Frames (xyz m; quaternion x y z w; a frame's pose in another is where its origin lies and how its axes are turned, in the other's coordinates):
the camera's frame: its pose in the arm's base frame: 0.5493 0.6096 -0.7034 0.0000 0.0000 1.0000 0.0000
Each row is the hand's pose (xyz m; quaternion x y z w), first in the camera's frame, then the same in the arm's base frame.
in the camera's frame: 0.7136 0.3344 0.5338 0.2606 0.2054 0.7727 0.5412
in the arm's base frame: -0.1643 0.2752 -0.1696 0.2054 -0.2606 -0.5412 0.7727
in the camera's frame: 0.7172 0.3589 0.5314 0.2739 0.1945 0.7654 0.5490
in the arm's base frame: -0.1679 0.2507 -0.1720 0.1945 -0.2739 -0.5490 0.7654
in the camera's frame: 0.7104 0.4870 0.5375 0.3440 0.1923 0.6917 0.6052
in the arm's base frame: -0.1611 0.1226 -0.1659 0.1923 -0.3440 -0.6052 0.6917
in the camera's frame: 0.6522 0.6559 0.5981 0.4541 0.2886 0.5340 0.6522
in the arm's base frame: -0.1029 -0.0463 -0.1053 0.2886 -0.4541 -0.6522 0.5340
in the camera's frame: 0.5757 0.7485 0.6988 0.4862 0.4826 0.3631 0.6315
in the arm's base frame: -0.0264 -0.1389 -0.0046 0.4826 -0.4862 -0.6315 0.3631
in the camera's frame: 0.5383 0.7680 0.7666 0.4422 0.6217 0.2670 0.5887
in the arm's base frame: 0.0110 -0.1584 0.0632 0.6217 -0.4422 -0.5887 0.2670
